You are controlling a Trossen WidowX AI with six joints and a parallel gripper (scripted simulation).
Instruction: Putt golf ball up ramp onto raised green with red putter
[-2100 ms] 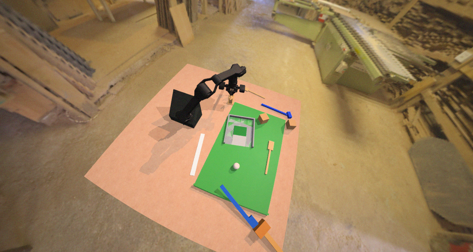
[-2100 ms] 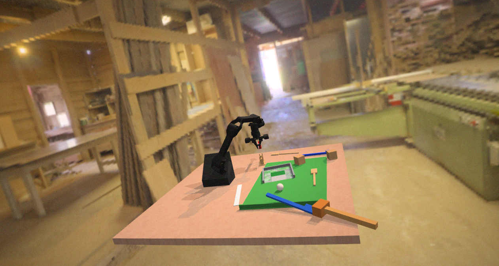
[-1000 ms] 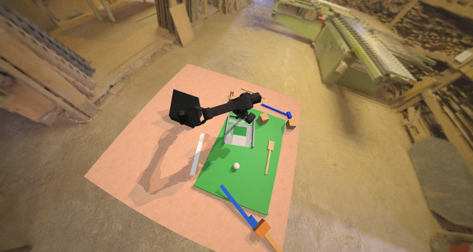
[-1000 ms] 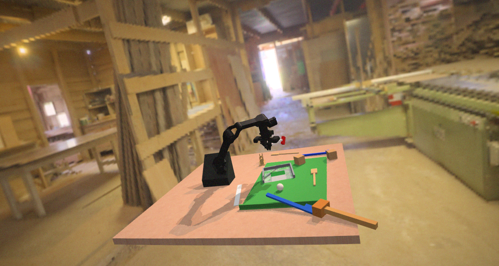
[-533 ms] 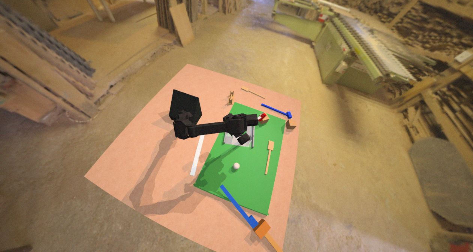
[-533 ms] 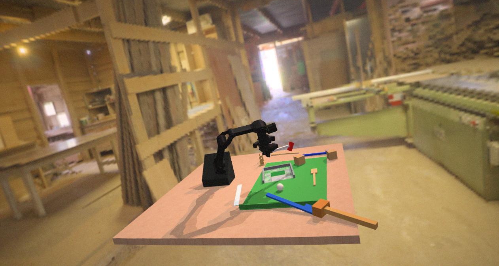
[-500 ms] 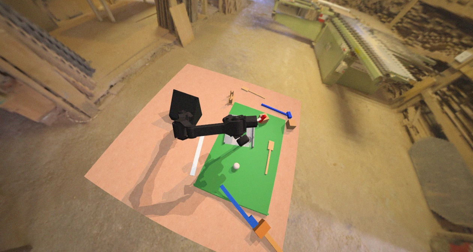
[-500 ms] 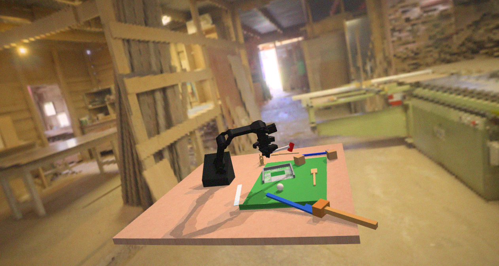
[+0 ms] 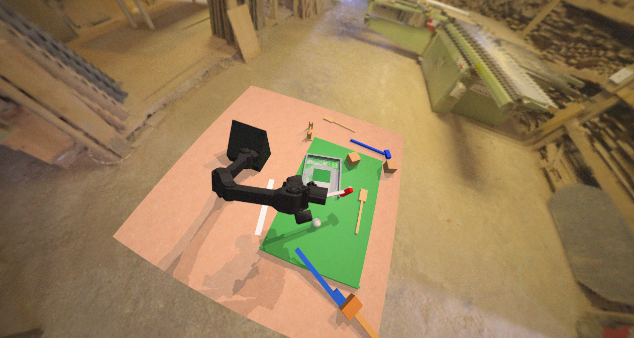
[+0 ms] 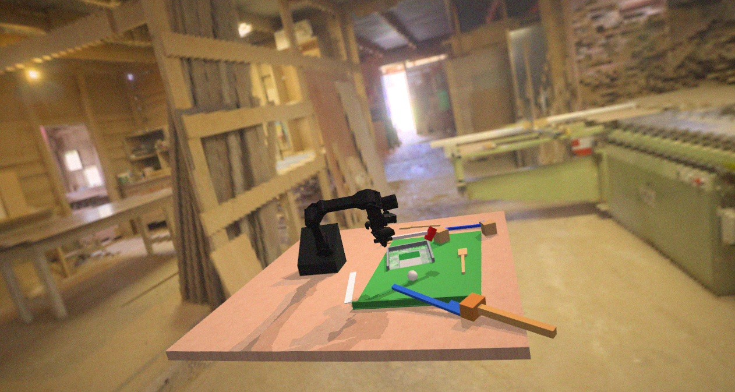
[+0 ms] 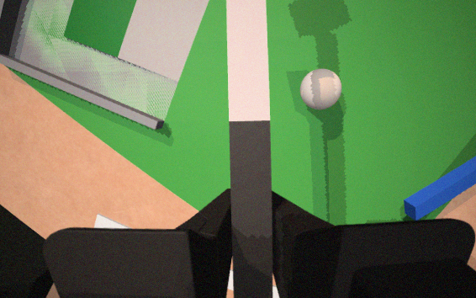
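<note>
My gripper tip is now 18 cm past the white strip, 3 cm to the left of it and 15 cm above it. From my gripper tip the other things lie so: blue putter (28 cm ahead, 57 cm to the left, 14 cm below); then white golf ball (10 cm ahead, 2 cm to the right, 13 cm below); then green mat (13 cm ahead, 14 cm to the left, 15 cm below).
</note>
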